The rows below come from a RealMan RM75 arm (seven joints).
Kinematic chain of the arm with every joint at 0, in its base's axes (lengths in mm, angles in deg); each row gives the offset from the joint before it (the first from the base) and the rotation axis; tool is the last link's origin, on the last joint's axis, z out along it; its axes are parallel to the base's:
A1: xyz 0 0 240.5 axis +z
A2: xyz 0 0 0 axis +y
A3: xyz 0 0 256 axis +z
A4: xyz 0 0 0 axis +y
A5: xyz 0 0 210 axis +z
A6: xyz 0 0 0 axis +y
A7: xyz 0 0 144 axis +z
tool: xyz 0 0 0
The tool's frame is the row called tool.
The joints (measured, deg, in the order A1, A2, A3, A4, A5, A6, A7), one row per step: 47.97, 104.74, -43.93, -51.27, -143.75, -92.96, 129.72; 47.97, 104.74, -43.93, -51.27, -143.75, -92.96, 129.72; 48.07, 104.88, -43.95, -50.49, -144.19, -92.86, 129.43; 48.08, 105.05, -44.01, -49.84, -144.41, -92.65, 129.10; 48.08, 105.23, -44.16, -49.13, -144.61, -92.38, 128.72; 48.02, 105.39, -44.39, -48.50, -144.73, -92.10, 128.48; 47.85, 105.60, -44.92, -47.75, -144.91, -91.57, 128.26; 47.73, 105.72, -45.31, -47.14, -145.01, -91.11, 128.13; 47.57, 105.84, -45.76, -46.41, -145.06, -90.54, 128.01
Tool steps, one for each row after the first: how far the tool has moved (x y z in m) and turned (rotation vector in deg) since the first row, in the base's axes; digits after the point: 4 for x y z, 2 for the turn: 0.0000, 0.0000, 0.0000, 0.00, 0.00, 0.00; 0.0021, -0.0008, -0.0033, -0.64, -0.16, -0.30; 0.0039, -0.0015, -0.0064, -1.12, -0.20, -0.45; 0.0059, -0.0022, -0.0100, -1.67, -0.29, -0.56; 0.0079, -0.0031, -0.0134, -2.15, -0.36, -0.75; 0.0111, -0.0043, -0.0179, -2.70, -0.68, -1.05; 0.0135, -0.0051, -0.0210, -3.04, -0.90, -1.31; 0.0165, -0.0061, -0.0246, -3.38, -1.09, -1.65
